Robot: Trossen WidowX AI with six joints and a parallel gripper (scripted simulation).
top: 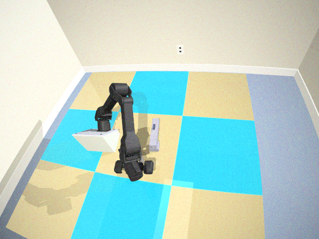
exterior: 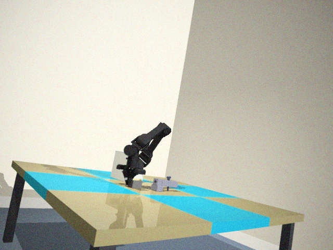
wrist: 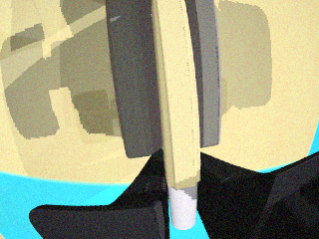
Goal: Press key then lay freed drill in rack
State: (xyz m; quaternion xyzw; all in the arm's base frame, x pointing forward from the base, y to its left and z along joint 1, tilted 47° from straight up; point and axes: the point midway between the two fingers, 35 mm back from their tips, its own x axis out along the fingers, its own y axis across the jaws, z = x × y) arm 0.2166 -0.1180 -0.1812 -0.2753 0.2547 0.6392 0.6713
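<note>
Right now the drill is 40 mm to the left of my gripper tip and 30 mm above it. The rest, counted from my gripper tip: lavender grey block (220 mm to the left, 70 mm ahead, 30 mm above); then grey rack (50 mm to the left, 10 mm above); then dark blue key (240 mm to the left, 70 mm ahead, 40 mm above).
</note>
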